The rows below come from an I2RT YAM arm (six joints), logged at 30 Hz.
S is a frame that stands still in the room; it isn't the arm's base.
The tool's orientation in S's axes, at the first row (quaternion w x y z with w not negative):
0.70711 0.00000 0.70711 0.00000
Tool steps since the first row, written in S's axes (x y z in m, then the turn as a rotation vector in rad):
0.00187 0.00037 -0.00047 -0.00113 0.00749 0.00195
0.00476 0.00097 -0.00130 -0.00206 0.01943 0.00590
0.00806 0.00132 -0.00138 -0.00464 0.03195 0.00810
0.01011 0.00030 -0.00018 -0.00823 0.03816 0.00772
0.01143 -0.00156 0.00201 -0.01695 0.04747 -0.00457
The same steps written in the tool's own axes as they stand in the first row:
0.00047 0.00037 0.00187 -0.00195 0.00749 -0.00113
0.00130 0.00097 0.00476 -0.00590 0.01943 -0.00206
0.00138 0.00132 0.00806 -0.00810 0.03195 -0.00464
0.00018 0.00030 0.01011 -0.00772 0.03816 -0.00823
-0.00201 -0.00156 0.01143 0.00457 0.04747 -0.01695

